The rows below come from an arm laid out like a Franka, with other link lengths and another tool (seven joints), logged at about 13 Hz.
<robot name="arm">
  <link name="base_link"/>
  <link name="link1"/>
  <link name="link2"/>
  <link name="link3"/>
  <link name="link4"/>
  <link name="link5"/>
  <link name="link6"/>
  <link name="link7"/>
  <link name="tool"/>
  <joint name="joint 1" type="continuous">
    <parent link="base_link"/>
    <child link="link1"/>
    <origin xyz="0 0 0.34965" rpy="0 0 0"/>
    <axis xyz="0 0 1"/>
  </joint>
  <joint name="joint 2" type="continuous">
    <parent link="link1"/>
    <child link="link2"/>
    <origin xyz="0 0 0" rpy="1.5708 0 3.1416"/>
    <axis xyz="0 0 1"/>
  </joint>
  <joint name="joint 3" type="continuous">
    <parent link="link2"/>
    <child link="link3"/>
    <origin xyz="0 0.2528 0" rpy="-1.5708 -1.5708 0"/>
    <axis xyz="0 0 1"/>
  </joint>
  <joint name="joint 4" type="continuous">
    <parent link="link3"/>
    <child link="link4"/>
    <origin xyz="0 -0.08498 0" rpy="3.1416 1.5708 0"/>
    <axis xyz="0 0 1"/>
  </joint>
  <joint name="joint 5" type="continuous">
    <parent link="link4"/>
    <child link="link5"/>
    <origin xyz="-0.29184 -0.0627 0" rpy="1.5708 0 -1.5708"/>
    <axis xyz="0 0 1"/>
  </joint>
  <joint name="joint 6" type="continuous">
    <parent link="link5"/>
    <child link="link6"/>
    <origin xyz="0 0 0" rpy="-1.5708 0 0"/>
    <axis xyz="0 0 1"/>
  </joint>
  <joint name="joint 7" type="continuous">
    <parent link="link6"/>
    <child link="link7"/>
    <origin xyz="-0.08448 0 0" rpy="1.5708 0 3.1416"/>
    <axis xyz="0 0 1"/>
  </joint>
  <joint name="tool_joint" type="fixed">
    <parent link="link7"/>
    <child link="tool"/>
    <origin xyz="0.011 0.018 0.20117" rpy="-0.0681 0 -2.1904"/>
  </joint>
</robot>
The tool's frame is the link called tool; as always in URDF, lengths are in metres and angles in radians. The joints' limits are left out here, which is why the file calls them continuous.
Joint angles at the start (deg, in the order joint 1, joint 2, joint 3, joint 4, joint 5, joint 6, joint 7): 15.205, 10.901, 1.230, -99.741, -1.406, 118.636, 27.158
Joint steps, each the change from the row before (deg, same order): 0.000, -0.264, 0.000, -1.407, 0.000, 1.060, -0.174; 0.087, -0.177, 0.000, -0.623, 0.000, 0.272, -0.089; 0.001, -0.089, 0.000, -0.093, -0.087, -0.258, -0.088; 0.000, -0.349, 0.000, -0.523, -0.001, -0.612, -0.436; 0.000, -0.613, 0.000, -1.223, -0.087, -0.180, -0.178; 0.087, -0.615, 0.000, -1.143, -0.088, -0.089, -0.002; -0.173, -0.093, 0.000, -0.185, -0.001, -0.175, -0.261; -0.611, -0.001, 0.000, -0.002, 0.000, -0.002, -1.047; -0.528, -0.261, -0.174, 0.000, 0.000, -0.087, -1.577; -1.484, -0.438, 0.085, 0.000, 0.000, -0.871, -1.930; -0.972, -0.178, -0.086, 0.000, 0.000, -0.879, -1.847; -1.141, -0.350, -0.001, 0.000, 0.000, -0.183, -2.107; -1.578, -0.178, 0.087, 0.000, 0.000, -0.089, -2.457; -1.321, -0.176, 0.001, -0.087, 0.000, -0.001, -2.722
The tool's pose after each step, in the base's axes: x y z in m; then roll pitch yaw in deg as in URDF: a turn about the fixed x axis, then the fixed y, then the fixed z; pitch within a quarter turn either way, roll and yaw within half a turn. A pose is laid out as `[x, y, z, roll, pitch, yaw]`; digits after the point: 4 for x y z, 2 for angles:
[0.5226, 0.1287, 0.3454, 168.43, 2.24, 115.38]
[0.5208, 0.1290, 0.3431, 168.61, 2.22, 115.57]
[0.5197, 0.1285, 0.3429, 168.88, 2.27, 115.69]
[0.5159, 0.1273, 0.3413, 169.68, 2.21, 116.15]
[0.5105, 0.1256, 0.3380, 170.48, 2.19, 116.39]
[0.5055, 0.1247, 0.3356, 171.11, 2.18, 116.54]
[0.5046, 0.1228, 0.3348, 171.38, 2.16, 116.63]
[0.5063, 0.1176, 0.3348, 171.42, 2.24, 117.07]
[0.5080, 0.1115, 0.3371, 171.32, 2.44, 117.93]
[0.5084, 0.0986, 0.3395, 171.83, 2.50, 118.45]
[0.5079, 0.0888, 0.3396, 172.59, 2.46, 119.25]
[0.5098, 0.0788, 0.3425, 172.53, 2.64, 120.20]
[0.5122, 0.0659, 0.3440, 172.56, 2.82, 121.16]
[0.5141, 0.0545, 0.3450, 172.62, 3.02, 122.55]

